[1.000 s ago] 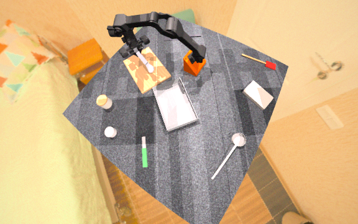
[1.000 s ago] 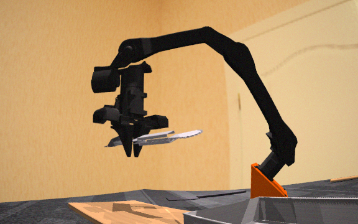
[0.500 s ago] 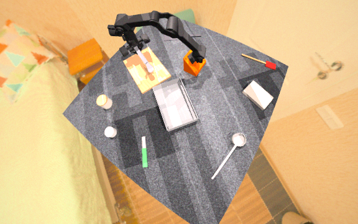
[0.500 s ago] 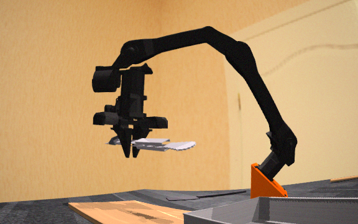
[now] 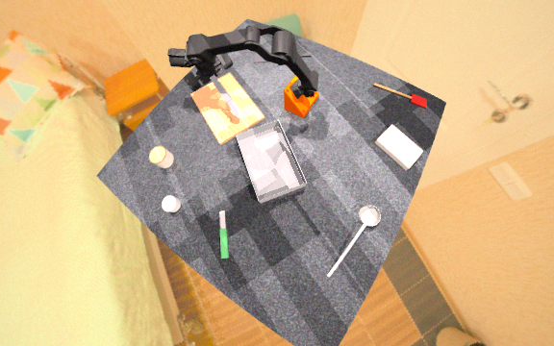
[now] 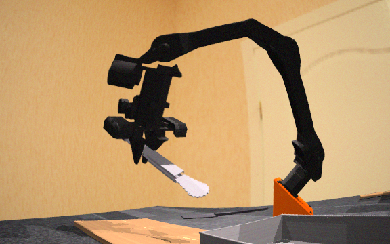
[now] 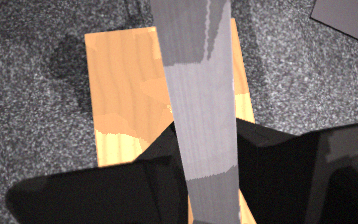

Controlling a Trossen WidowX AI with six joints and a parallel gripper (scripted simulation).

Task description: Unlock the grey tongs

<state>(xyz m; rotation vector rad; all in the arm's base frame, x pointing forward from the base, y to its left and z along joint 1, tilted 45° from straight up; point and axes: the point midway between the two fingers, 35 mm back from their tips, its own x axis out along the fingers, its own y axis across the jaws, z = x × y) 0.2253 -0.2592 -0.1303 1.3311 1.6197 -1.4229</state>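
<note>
Now: the wooden board 1 cm ahead of my gripper tip, 2 cm to the left of it and 17 cm below it. Also, from my gripper tip: tongs arm: 2 cm ahead, 7 cm to the left; grey roasting tin: 11 cm ahead, 38 cm to the left, 15 cm below; wooden-lidded jar: 39 cm ahead, 2 cm to the right, 14 cm below.
</note>
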